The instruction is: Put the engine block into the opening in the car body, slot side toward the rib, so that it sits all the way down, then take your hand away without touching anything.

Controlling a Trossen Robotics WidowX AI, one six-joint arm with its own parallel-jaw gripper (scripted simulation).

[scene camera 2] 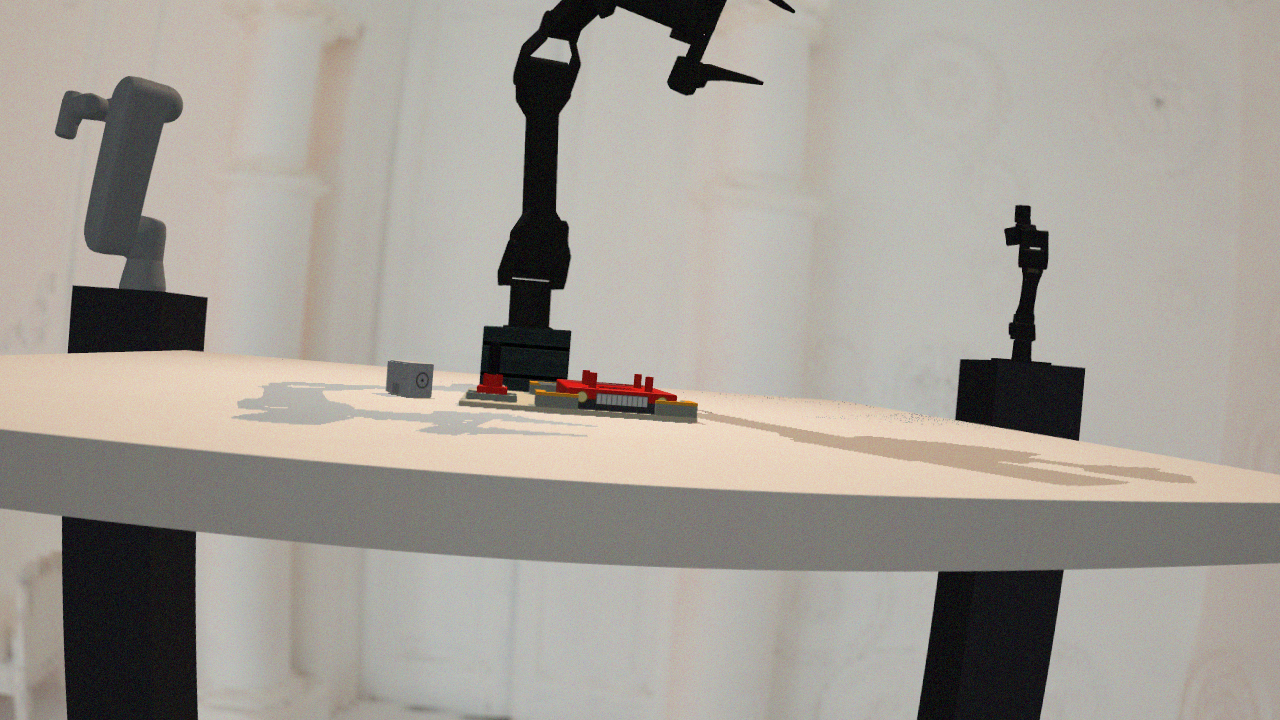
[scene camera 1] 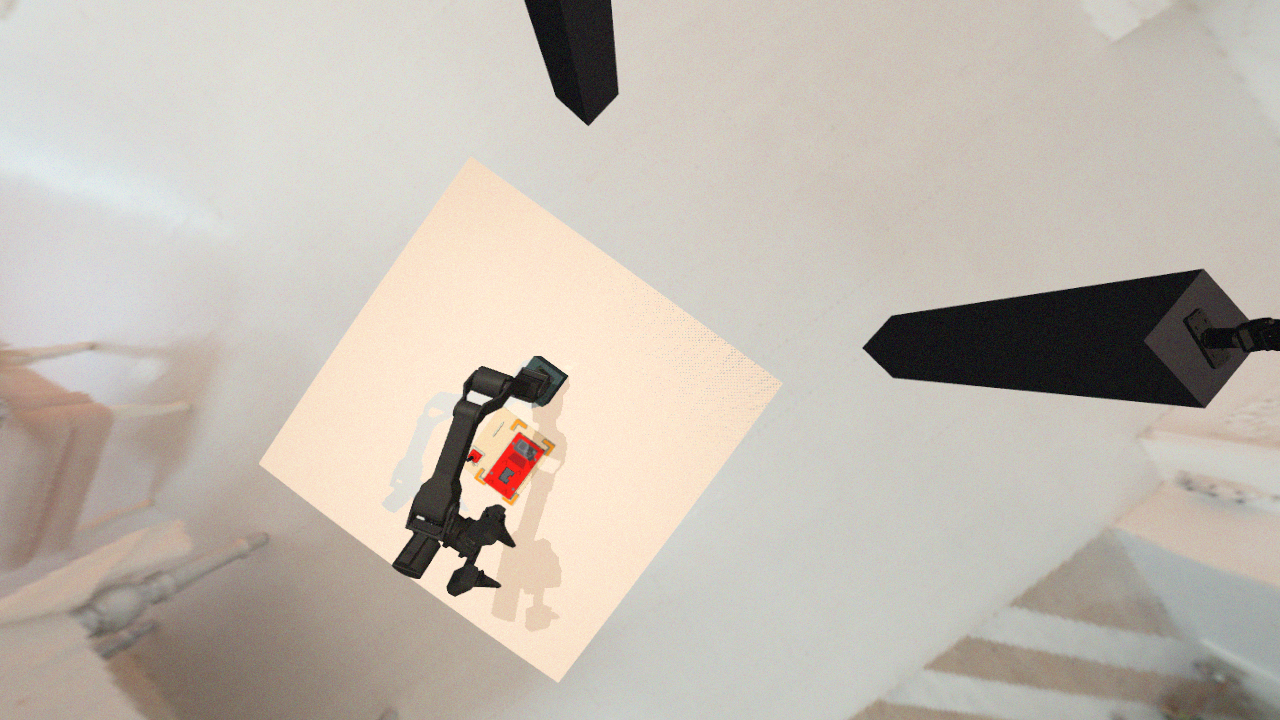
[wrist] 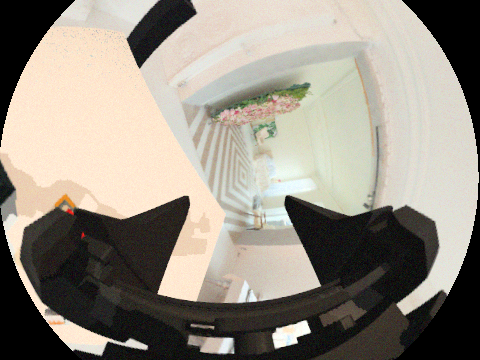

Scene:
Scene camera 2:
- gripper: 778,47
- engine block: 409,378
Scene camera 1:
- gripper: 507,565
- red car body: 521,455
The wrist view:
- gripper: 238,201

